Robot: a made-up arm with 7 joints.
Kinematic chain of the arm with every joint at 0, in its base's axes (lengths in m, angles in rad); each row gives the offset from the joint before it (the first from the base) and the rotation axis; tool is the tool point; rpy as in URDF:
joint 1: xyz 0 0 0.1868 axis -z
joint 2: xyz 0 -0.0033 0.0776 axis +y
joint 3: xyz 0 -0.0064 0.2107 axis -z
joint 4: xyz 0 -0.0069 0.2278 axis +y
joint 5: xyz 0 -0.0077 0.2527 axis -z
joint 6: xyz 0 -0.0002 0.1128 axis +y
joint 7: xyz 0 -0.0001 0.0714 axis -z
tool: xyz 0 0 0 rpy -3.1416 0 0
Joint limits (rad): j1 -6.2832..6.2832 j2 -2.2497..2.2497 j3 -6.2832..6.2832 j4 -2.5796..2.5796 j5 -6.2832..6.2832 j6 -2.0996..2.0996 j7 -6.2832..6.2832
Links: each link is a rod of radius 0.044 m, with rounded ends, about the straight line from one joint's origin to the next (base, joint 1, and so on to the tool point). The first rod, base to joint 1, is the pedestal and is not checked.
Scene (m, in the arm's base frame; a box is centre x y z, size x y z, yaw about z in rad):
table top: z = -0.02
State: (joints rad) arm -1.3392 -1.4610 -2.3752 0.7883 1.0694 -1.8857 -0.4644
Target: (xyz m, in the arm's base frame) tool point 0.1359 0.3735 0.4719
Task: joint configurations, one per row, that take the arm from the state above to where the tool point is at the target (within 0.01 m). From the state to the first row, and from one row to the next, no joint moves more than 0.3 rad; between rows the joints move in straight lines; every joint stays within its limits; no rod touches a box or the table.
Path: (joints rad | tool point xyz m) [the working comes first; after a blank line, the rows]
Joints at the target: -0.4193 0.4599 -0.9367 2.0257 1.1617 -1.7373 -0.4644
Straight joint move there: clear.

1: -1.2078 -1.1866 -2.1697 0.9651 1.0826 -1.8645 -0.4644 | -0.4142 -0.5736 0.3388
2: -1.0764 -0.9122 -1.9642 1.1418 1.0958 -1.8433 -0.4644 | -0.4966 -0.3918 0.5132
3: -0.9450 -0.6378 -1.7587 1.3186 1.1090 -1.8221 -0.4644 | -0.4914 -0.1597 0.6464
4: -0.8136 -0.3633 -1.5532 1.4954 1.1221 -1.8009 -0.4644 | -0.3926 0.0752 0.7124
5: -0.6821 -0.0889 -1.3477 1.6721 1.1353 -1.7797 -0.4644 | -0.2233 0.2621 0.6980
6: -0.5507 0.1855 -1.1422 1.8489 1.1485 -1.7585 -0.4644 | -0.0294 0.3646 0.6095
7: -0.4193 0.4599 -0.9367 2.0257 1.1617 -1.7373 -0.4644 | 0.1359 0.3735 0.4719

